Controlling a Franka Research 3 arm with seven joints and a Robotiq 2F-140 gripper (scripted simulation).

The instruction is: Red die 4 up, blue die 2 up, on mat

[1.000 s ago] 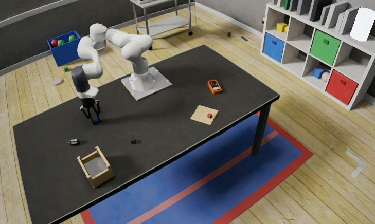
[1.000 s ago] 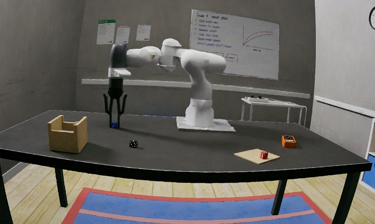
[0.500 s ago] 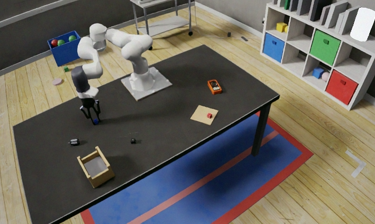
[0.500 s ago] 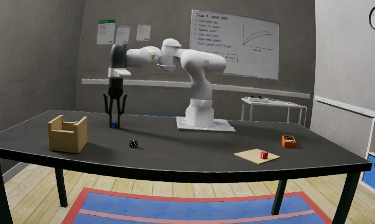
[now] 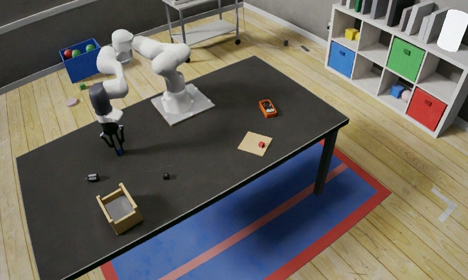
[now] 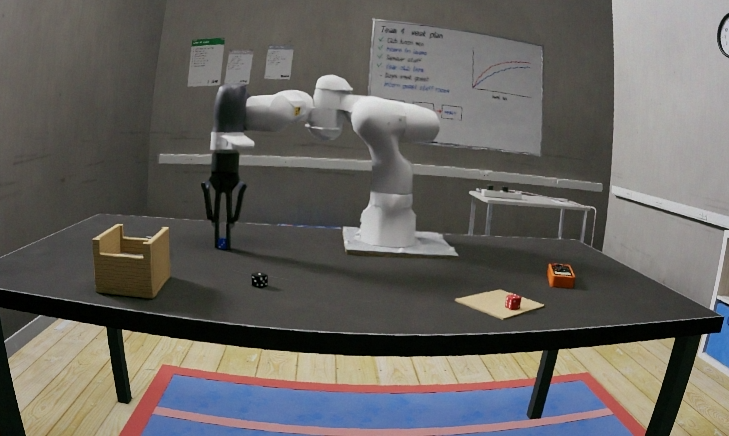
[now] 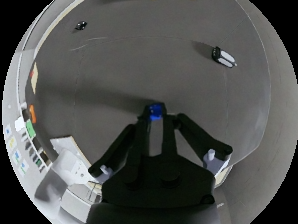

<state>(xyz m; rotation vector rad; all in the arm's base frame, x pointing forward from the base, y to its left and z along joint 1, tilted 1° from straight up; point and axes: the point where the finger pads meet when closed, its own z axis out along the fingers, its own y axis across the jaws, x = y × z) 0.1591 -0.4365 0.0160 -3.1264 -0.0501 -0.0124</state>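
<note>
Right now the tan mat is 640 mm to the left of my hand, 350 mm ahead of it and 30 mm below it. The rest, counted from my hand: dark object 190 mm to the right, 100 mm ahead, 20 mm below; then black die 300 mm ahead, 150 mm to the left, 20 mm below; then blue die 20 mm below.
</note>
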